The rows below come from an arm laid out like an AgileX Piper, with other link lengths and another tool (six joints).
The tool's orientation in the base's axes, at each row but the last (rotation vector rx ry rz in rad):
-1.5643 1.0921 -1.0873
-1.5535 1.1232 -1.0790
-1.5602 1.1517 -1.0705
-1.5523 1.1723 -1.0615
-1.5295 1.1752 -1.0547
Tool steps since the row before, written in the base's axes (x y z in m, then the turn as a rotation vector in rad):
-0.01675 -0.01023 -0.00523 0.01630 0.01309 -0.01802
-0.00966 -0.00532 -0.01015 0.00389 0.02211 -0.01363
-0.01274 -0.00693 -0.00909 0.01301 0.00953 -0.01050
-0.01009 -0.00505 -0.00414 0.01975 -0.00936 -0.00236
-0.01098 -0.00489 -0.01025 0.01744 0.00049 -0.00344
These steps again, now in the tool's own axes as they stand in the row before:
0.00537 0.00972 -0.01701 -0.01184 0.01231 0.02168
0.00179 0.01246 -0.00813 -0.02251 0.00867 0.01039
0.00310 0.01248 -0.01129 -0.00811 0.00594 0.01641
0.00259 0.00690 -0.00950 0.01251 -0.00045 0.01807
0.00180 0.01282 -0.00906 0.00234 -0.00025 0.01763

